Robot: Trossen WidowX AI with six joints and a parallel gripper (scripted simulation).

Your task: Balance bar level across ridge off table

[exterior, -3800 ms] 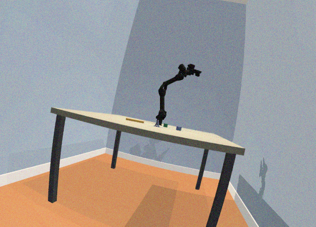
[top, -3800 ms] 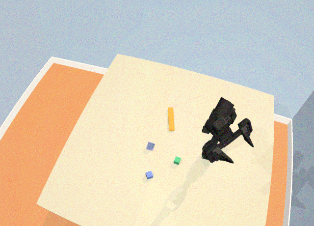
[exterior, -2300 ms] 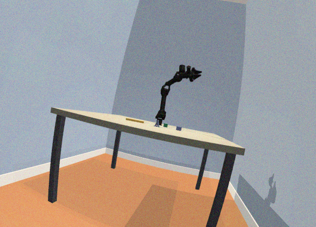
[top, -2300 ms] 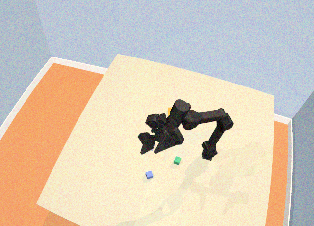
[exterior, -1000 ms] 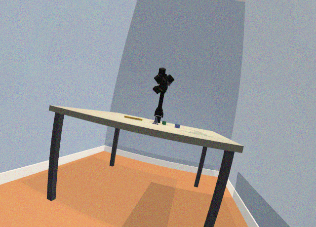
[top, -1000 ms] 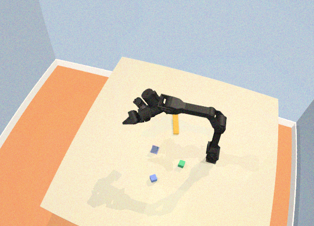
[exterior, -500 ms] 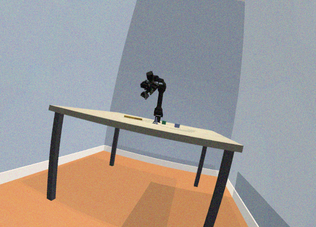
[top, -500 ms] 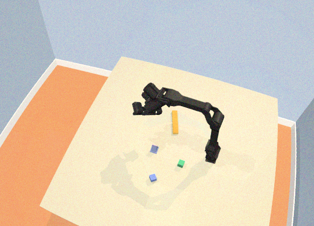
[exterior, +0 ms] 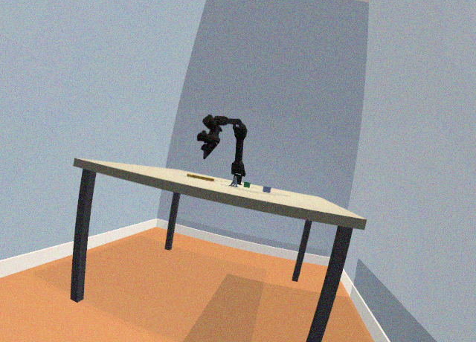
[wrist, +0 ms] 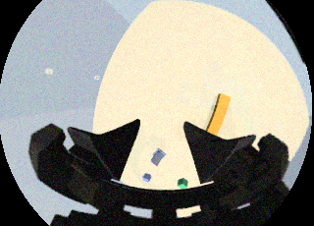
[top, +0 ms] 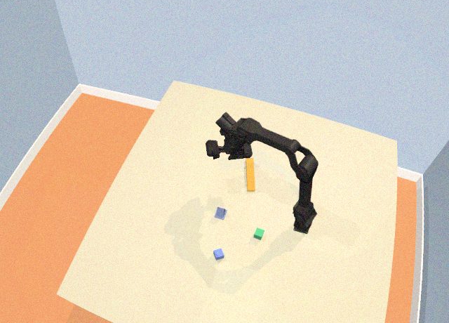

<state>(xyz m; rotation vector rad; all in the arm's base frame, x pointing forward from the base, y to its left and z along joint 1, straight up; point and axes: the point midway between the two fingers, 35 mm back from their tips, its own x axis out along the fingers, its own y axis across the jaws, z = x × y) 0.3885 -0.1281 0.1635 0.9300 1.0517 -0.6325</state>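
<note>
Right now the bar is 120 mm below my gripper tip, 120 mm behind it and 50 mm to the right of it. The rest, counted from my gripper tip: green cube (230 mm behind, 220 mm to the left, 120 mm below); then blue cube (360 mm to the left, 120 mm below, 110 mm behind).
</note>
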